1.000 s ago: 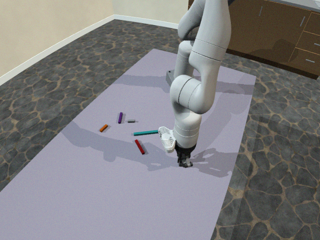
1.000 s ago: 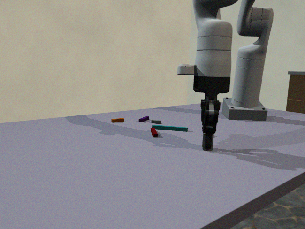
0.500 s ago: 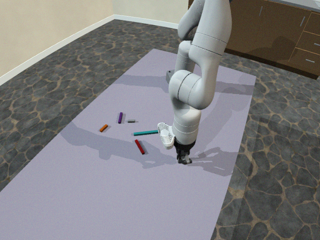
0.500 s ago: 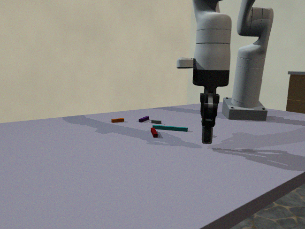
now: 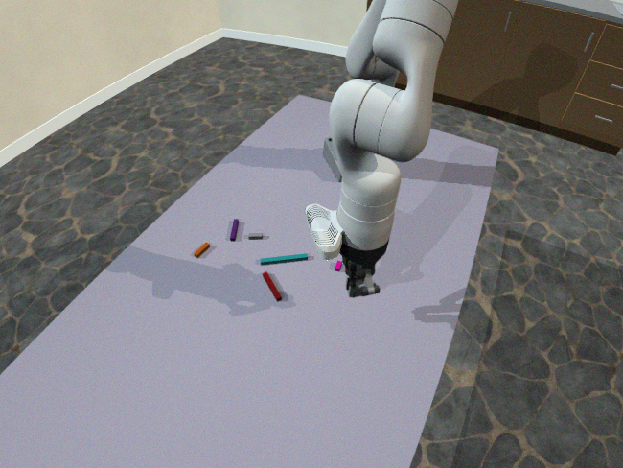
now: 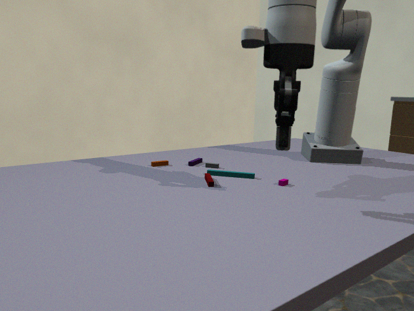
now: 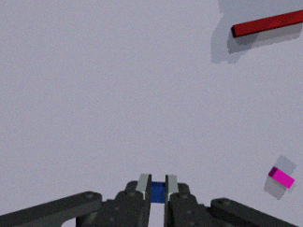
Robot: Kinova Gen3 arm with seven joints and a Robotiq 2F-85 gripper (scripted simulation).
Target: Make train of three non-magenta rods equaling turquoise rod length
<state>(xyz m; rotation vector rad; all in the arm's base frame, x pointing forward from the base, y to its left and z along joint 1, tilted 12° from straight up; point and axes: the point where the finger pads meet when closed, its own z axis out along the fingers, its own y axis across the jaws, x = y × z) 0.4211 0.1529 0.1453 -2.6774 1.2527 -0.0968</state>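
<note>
My gripper is now 10 cm past the magenta rod, 7 cm to the left of it and 10 cm above it. Round my hand: blue rod: 1 cm below; turquoise rod: 6 cm behind, 18 cm to the right, 10 cm below; red rod: 1 cm ahead, 16 cm to the right, 10 cm below.
</note>
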